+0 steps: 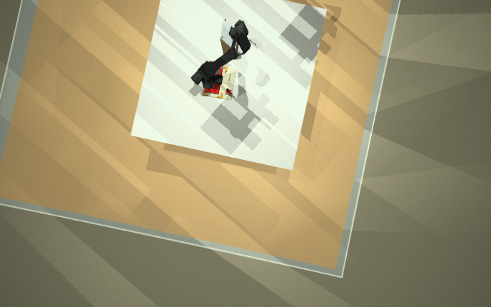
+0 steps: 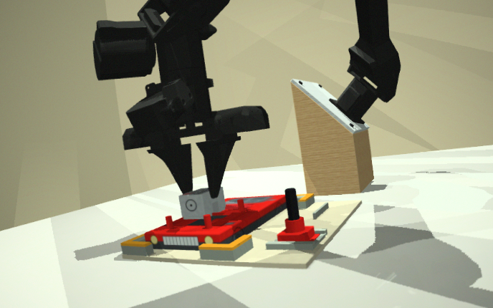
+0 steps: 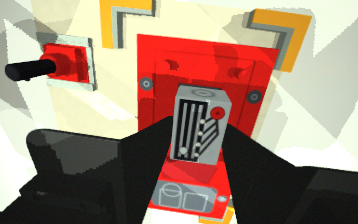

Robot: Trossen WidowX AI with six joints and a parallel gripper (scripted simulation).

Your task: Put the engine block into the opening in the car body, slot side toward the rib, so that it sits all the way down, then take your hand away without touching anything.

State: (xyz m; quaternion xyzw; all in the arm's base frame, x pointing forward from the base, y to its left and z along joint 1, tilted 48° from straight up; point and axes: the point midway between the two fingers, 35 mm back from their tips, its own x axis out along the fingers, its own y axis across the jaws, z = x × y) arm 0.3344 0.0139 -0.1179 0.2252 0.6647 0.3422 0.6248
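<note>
The grey engine block is 10 mm below my gripper tip.
</note>
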